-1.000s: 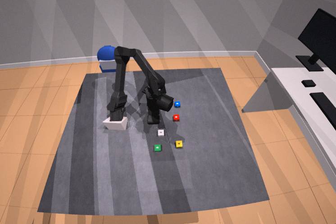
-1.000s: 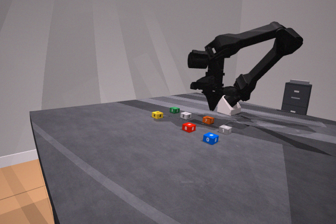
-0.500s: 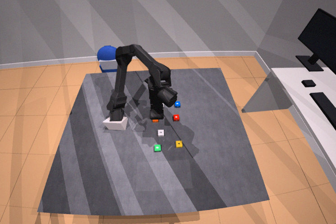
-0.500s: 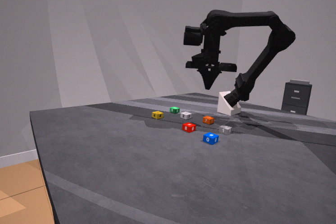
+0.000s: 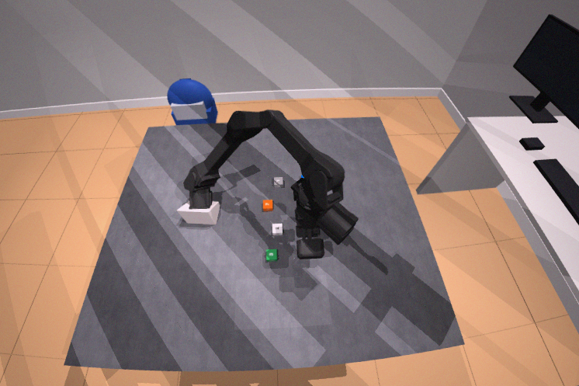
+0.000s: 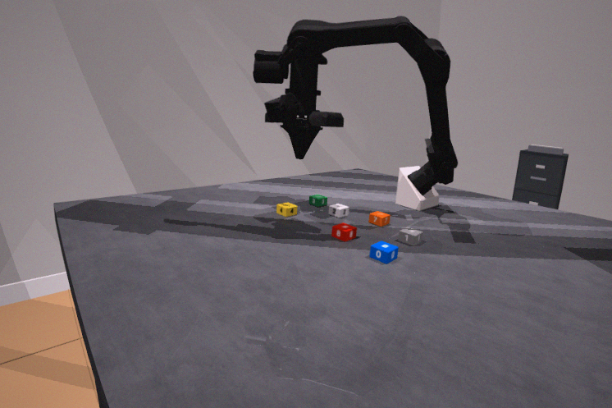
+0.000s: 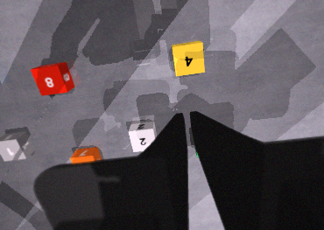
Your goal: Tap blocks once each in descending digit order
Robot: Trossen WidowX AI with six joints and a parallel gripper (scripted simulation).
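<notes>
Now: the yellow block 4 110 mm below my gripper tip, 20 mm to the right of it and 10 mm ahead of it. Round my gripper tip: green block 3 (110 mm below, 100 mm behind, 20 mm to the right); red block 8 (140 mm to the left, 110 mm below, 20 mm ahead); white block 2 (110 mm below, 80 mm behind, 60 mm to the left).
</notes>
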